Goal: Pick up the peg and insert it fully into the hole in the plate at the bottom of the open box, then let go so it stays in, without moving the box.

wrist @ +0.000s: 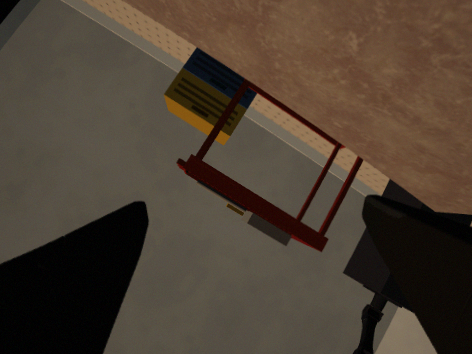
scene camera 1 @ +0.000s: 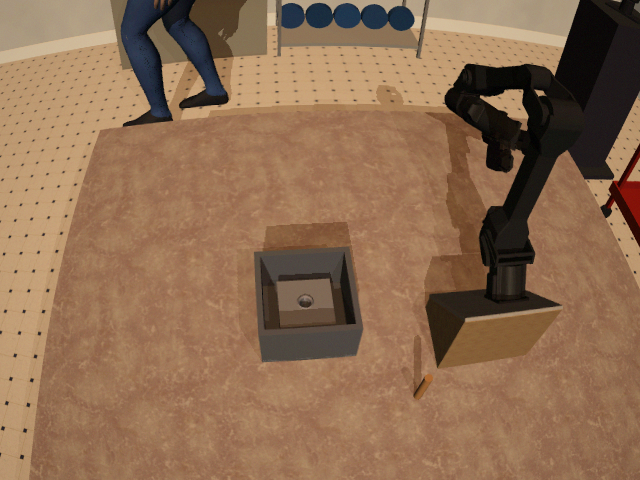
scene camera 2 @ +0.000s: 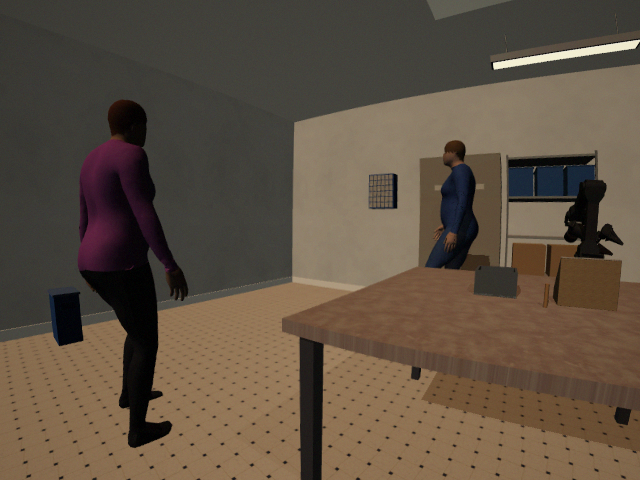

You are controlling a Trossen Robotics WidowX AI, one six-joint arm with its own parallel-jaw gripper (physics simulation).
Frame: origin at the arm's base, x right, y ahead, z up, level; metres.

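Seen in the pictures: gripper, between the fingertips: (wrist: 256, 209) (scene camera 2: 617, 249); arm's base, origin of its link: (scene camera 1: 506, 298) (scene camera 2: 592, 275).
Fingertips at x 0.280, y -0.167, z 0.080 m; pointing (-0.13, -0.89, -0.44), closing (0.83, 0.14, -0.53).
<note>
Pixels of each thing's top centre, then the offset from my fingertips to it. "spot": a spot on its surface instead.
- orange-brown peg, centre of its top: (scene camera 1: 428, 377) (scene camera 2: 547, 283) dx -0.392, dy +0.332, dz -0.105 m
- open dark grey box, centre of its top: (scene camera 1: 306, 289) (scene camera 2: 496, 268) dx -0.219, dy +0.504, dz -0.087 m
- light plate, centre of its top: (scene camera 1: 305, 301) dx -0.219, dy +0.504, dz -0.124 m
- round hole, a spot on its surface: (scene camera 1: 305, 301) spot: dx -0.210, dy +0.503, dz -0.138 m
The orange-brown peg (scene camera 1: 423, 387) (scene camera 2: 545, 295) stands upright on the table, in front of and a little left of the arm's base block in scene camera 1. The open dark grey box (scene camera 1: 310, 343) (scene camera 2: 496, 282) stands left of the peg. Inside it lies a light plate (scene camera 1: 317, 289) with a round hole (scene camera 1: 305, 301) near its middle; the hole holds no peg. My gripper (scene camera 1: 514, 155) (scene camera 2: 616, 248) (wrist: 256, 209) is open and empty, high above the table and far from the peg and box. The peg and box do not show in the wrist view.
The arm's base stands on a wooden block (scene camera 1: 496, 335) (scene camera 2: 589, 284), right of the box and near the peg. A red cart (scene camera 1: 628, 201) (wrist: 250, 195) and a dark cabinet (scene camera 1: 589, 87) stand beyond the table edge. A person in blue (scene camera 1: 144, 62) (scene camera 2: 457, 201) stands behind the table.
</note>
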